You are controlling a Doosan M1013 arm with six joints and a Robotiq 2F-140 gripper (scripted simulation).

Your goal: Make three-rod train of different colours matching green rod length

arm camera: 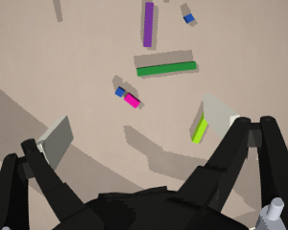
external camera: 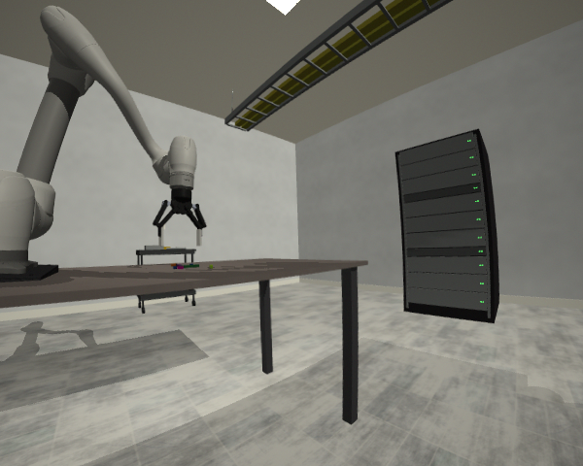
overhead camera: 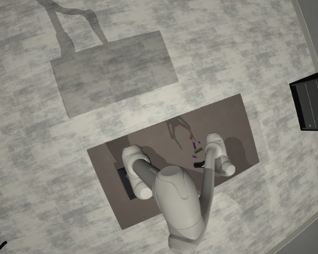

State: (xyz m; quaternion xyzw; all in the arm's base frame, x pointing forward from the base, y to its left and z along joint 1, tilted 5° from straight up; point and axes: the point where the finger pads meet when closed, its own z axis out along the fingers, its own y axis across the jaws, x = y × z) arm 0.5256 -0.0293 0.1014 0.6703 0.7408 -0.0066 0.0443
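The magenta rod is 1 cm behind my hand, 1 cm to the right of it and 9 cm below it. The rest, counted from my hand: lime rod: 10 cm ahead, 5 cm to the right, 9 cm below; purple rod: 2 cm ahead, 10 cm to the left, 9 cm below; green rod: 4 cm ahead, 4 cm to the left, 9 cm below.
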